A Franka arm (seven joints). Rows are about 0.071 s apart.
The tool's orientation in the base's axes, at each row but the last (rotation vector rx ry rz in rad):
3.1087 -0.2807 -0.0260
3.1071 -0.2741 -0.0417
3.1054 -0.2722 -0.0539
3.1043 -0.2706 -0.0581
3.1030 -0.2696 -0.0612
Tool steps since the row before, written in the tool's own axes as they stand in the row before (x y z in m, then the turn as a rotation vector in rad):
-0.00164 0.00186 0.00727 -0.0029 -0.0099 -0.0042
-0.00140 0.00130 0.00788 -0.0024 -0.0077 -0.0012
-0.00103 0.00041 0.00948 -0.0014 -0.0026 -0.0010
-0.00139 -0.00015 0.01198 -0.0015 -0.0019 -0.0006
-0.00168 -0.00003 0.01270 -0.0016 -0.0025 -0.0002
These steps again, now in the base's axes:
-0.00208 -0.00167 -0.00720 -0.0010 0.0103 0.0040
-0.00183 -0.00119 -0.00781 -0.0010 0.0080 0.0011
-0.00143 -0.00042 -0.00943 -0.0009 0.0028 0.0010
-0.00181 0.00013 -0.01192 -0.0011 0.0021 0.0006
-0.00217 0.00003 -0.01262 -0.0011 0.0027 0.0002

